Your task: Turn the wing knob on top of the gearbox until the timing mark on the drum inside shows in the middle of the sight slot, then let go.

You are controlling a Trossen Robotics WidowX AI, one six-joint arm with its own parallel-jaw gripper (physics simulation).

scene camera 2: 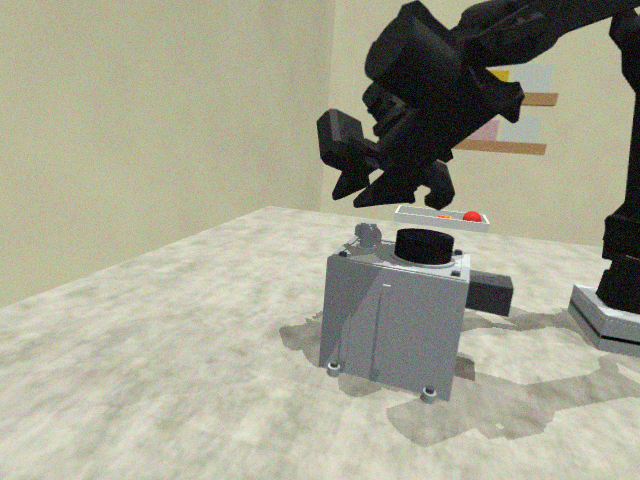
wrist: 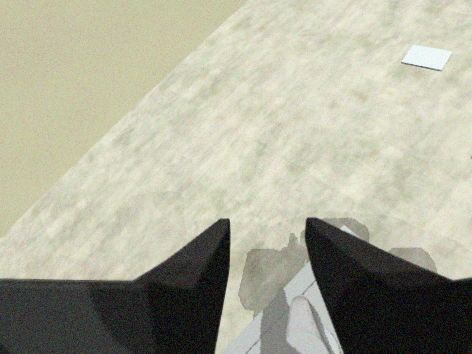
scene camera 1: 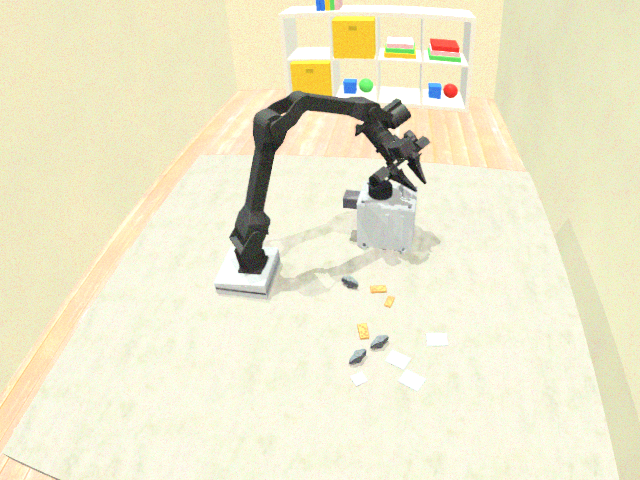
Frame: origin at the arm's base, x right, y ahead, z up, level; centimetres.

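Seen in the pictures: gripper, fingertip midpoint: (scene camera 2: 344, 201) (wrist: 267, 228) (scene camera 1: 421, 187); arm's base, origin of the base link: (scene camera 2: 626, 305) (scene camera 1: 253, 264).
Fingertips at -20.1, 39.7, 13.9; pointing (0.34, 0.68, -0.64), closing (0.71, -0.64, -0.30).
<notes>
Offsets run from my fingertips to a thing's top centre, as dx, dy, dz. "spot": to the spot under its first point.
The pale grey gearbox @(-2.8, -10.8, -1.6) (scene camera 1: 386, 224) (scene camera 2: 398, 320) (wrist: 242, 342) stands upright on the mat. Its small grey wing knob @(-2.6, -4.0, -1.6) (scene camera 2: 368, 234) (wrist: 302, 325) sits on top, beside a wide black round cap @(spot: -0.8, -10.5, -2.3) (scene camera 1: 380, 189) (scene camera 2: 424, 246). My gripper (scene camera 1: 420, 186) (scene camera 2: 345, 202) (wrist: 267, 228) is partly open and empty, tilted down above the knob side of the gearbox. In scene camera 2 the fingertips are above the knob and apart from it. In the wrist view the knob shows low between the fingers, nearer the right finger. I cannot make out the sight slot or timing mark.
A dark block @(spot: -0.9, -18.2, -6.3) (scene camera 1: 351, 199) (scene camera 2: 489, 293) sticks out from the gearbox's side. Dark stones @(+35.7, -5.5, -16.0) (scene camera 1: 379, 341), orange pieces @(+32.5, -9.7, -18.1) (scene camera 1: 362, 331) and white cards (scene camera 1: 412, 380) (wrist: 427, 57) lie on the mat. A white tray (scene camera 2: 431, 220) holds a red ball. A white shelf unit (scene camera 1: 403, 11) stands behind.
</notes>
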